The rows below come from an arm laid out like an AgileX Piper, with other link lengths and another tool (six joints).
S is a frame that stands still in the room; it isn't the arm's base.
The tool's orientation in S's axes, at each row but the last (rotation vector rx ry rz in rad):
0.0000 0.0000 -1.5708
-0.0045 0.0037 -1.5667
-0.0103 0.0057 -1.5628
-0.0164 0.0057 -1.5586
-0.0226 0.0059 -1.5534
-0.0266 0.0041 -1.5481
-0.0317 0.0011 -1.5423
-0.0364 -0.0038 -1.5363
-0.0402 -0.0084 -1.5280
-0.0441 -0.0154 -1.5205
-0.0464 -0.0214 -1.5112
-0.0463 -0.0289 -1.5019
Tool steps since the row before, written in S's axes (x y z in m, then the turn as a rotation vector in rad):
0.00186 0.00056 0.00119 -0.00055 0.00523 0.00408
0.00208 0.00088 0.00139 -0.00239 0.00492 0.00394
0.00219 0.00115 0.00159 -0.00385 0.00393 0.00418
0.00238 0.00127 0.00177 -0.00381 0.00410 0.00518
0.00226 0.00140 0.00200 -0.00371 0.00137 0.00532
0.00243 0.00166 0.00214 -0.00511 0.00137 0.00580
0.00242 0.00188 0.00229 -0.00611 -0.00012 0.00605
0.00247 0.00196 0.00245 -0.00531 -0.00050 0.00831
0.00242 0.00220 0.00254 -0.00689 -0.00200 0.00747
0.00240 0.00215 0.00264 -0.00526 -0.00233 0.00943
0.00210 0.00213 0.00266 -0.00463 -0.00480 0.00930
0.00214 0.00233 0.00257 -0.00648 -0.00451 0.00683
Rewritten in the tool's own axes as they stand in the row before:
-0.00056 0.00186 0.00119 -0.00523 -0.00055 0.00408
-0.00087 0.00208 0.00140 -0.00493 -0.00239 0.00393
-0.00113 0.00218 0.00162 -0.00395 -0.00386 0.00415
-0.00123 0.00237 0.00181 -0.00411 -0.00383 0.00515
-0.00134 0.00225 0.00206 -0.00138 -0.00378 0.00527
-0.00157 0.00242 0.00221 -0.00140 -0.00519 0.00572
-0.00177 0.00242 0.00238 0.00006 -0.00624 0.00592
-0.00181 0.00248 0.00255 0.00053 -0.00550 0.00818
-0.00202 0.00246 0.00266 0.00193 -0.00712 0.00727
-0.00193 0.00245 0.00276 0.00242 -0.00555 0.00924
-0.00188 0.00218 0.00278 0.00491 -0.00506 0.00901
-0.00205 0.00226 0.00270 0.00438 -0.00686 0.00654

